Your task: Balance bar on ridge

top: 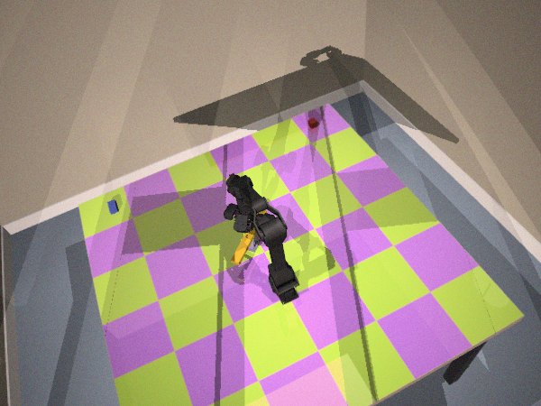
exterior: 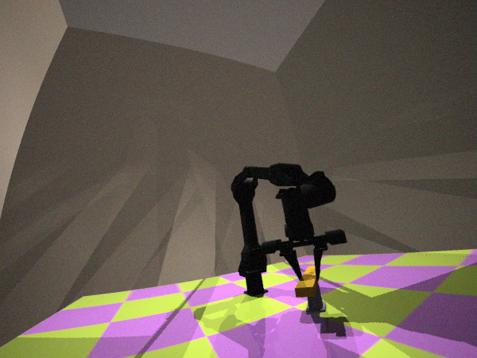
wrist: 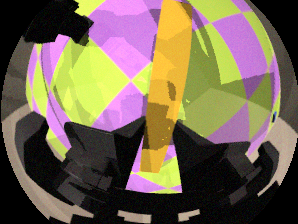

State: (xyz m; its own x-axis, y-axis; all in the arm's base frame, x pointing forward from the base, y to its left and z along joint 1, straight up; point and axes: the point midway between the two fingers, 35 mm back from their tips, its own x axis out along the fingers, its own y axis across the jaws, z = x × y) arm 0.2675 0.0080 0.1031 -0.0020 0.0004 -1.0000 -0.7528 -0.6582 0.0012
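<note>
The orange bar is 2 cm behind my gripper tip and 2 cm to the left of it. From my gripper tip the other things lie so: small blue block: 47 cm ahead, 49 cm to the left, 6 cm below; small red cube: 47 cm ahead, 51 cm to the right, 5 cm below.
</note>
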